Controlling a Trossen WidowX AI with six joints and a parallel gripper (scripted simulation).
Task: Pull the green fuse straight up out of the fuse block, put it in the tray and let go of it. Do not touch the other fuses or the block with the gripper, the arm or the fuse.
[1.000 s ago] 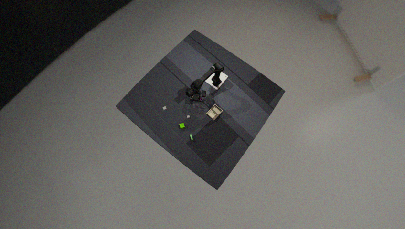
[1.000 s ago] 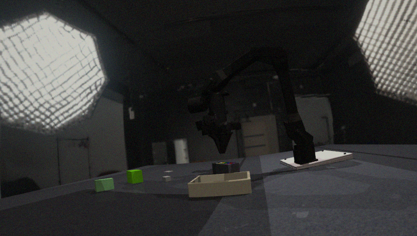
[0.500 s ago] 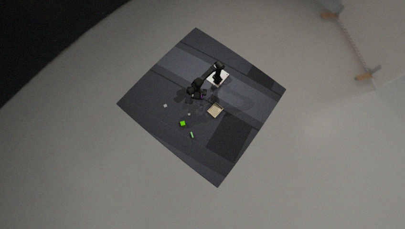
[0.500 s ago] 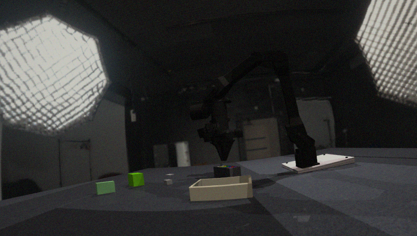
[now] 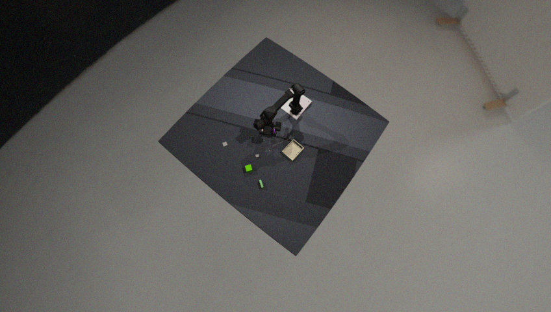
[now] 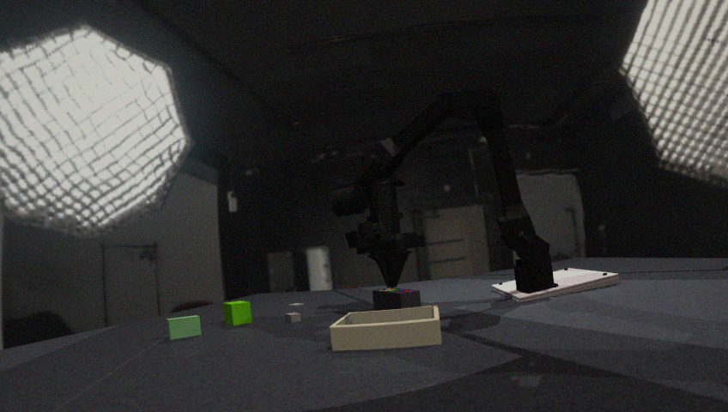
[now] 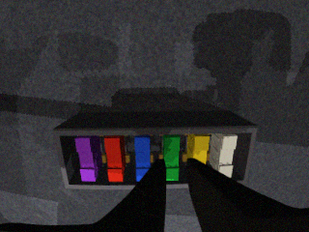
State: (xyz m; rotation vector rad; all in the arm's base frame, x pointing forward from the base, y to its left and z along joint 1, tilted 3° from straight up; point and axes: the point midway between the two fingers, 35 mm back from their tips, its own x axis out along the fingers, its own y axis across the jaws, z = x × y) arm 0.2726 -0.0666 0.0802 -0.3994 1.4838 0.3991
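The green fuse lies 20 mm below my gripper tip. The rest, counted from my gripper tip: beige tray (240 mm to the left, 40 mm below).
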